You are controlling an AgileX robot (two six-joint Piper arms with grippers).
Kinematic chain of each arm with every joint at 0, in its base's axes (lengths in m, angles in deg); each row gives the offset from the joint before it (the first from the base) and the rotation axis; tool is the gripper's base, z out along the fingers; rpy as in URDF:
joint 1: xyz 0 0 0.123 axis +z
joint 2: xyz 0 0 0 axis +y
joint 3: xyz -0.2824 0 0.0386 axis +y
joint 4: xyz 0.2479 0 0.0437 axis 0.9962 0 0.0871
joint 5: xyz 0 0 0 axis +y
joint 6: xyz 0.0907 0 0.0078 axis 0.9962 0 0.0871
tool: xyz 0 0 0 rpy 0 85 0
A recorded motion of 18 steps. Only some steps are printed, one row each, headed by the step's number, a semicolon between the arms.
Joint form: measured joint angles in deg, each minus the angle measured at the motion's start. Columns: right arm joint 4, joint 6, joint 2, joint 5, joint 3, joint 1; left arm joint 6, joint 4, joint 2, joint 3, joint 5, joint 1.
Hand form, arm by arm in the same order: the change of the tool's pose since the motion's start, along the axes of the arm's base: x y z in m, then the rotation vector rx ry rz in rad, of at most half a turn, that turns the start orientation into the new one. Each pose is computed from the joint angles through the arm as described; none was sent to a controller.
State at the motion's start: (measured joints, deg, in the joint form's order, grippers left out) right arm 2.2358 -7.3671 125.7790 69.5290 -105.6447 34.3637; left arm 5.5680 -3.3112 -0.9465 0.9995 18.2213 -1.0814
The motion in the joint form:
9: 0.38 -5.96 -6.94 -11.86 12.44 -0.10; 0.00 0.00 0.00 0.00 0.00 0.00
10: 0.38 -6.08 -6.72 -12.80 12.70 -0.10; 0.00 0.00 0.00 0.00 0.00 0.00
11: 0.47 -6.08 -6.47 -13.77 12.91 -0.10; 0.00 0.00 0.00 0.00 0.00 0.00
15: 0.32 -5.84 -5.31 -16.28 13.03 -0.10; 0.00 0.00 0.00 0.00 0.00 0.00
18: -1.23 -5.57 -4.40 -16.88 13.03 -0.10; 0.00 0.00 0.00 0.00 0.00 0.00
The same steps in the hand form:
9: -0.0177 -0.0128 0.0002 0.0548 -0.1014 0.0908; 0.0000 0.0000 0.0000 0.0000 0.0000 0.0000
10: -0.0168 -0.0122 -0.0024 0.0586 -0.1086 0.0921; 0.0000 0.0000 0.0000 0.0000 0.0000 0.0000
11: -0.0158 -0.0115 -0.0049 0.0642 -0.1156 0.0907; 0.0000 0.0000 0.0000 0.0000 0.0000 0.0000
15: -0.0117 -0.0090 -0.0133 0.0731 -0.1350 0.0858; 0.0000 0.0000 0.0000 0.0000 0.0000 0.0000
18: -0.0091 -0.0097 -0.0201 0.0504 -0.1426 0.0935; 0.0000 0.0000 0.0000 0.0000 0.0000 0.0000

